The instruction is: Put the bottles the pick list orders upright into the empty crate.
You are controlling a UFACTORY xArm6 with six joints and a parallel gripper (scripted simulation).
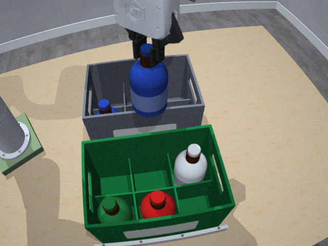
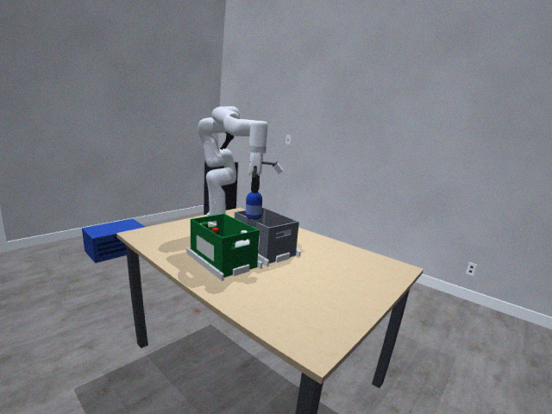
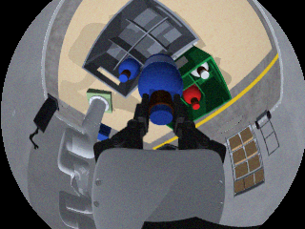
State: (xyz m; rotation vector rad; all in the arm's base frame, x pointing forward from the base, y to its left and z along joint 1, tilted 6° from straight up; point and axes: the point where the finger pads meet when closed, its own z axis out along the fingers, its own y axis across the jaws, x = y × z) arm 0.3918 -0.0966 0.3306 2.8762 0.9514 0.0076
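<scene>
My hand is 9 cm to the right of the grey crate and 25 cm above it. From my hand the other things lie so: red-label bottle 4 cm behind, 19 cm to the right, 25 cm below; then green crate 4 cm behind, 15 cm to the right, 25 cm below; then white-label bottle 6 cm ahead, 12 cm to the right, 25 cm below.
</scene>
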